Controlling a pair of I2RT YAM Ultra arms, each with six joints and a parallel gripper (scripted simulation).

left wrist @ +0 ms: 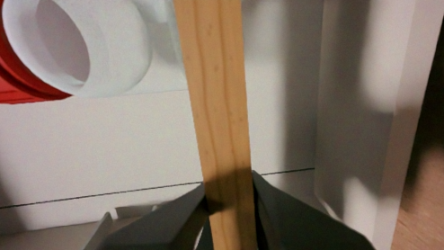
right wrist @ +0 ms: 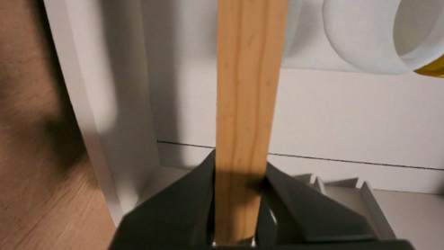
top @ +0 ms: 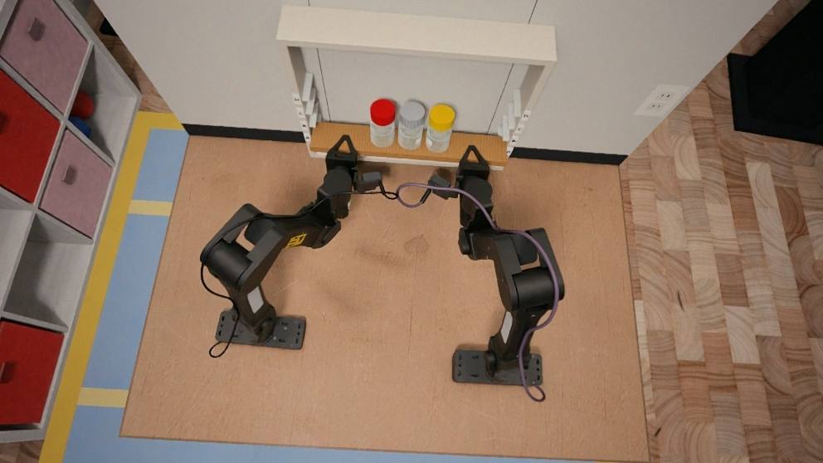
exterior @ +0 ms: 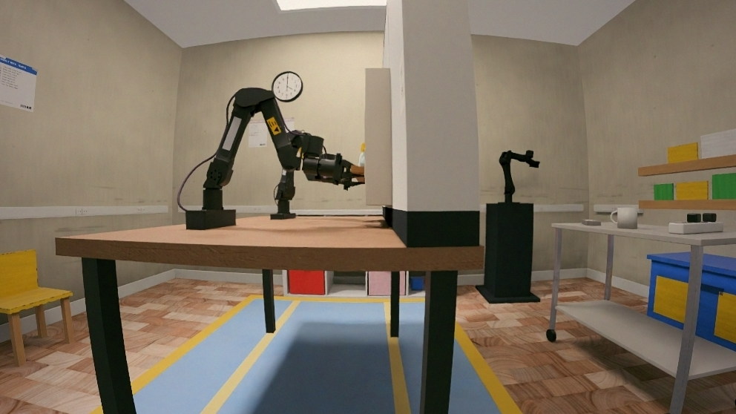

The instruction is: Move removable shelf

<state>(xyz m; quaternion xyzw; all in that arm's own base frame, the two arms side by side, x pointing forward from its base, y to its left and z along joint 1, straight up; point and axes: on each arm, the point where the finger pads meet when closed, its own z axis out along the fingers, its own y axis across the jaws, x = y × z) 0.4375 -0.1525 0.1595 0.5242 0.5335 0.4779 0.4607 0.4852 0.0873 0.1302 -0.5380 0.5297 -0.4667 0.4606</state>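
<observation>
Now: the yellow-capped bottle 80 mm to the left of my right hand and 60 mm above it. From my right hand the other things lie so: shelf board 10 mm behind, 150 mm to the left; wall rack 30 mm ahead, 150 mm to the left, 110 mm above; grey-capped bottle 150 mm to the left, 60 mm above.
My left hand is 8 cm to the left of the red-capped bottle, 6 cm below it and 2 cm short of it. The rest, counted from my left hand: shelf board: 15 cm to the right, 2 cm ahead; then wall rack: 14 cm to the right, 11 cm above, 6 cm ahead; then grey-capped bottle: 15 cm to the right, 6 cm above, 3 cm ahead.
</observation>
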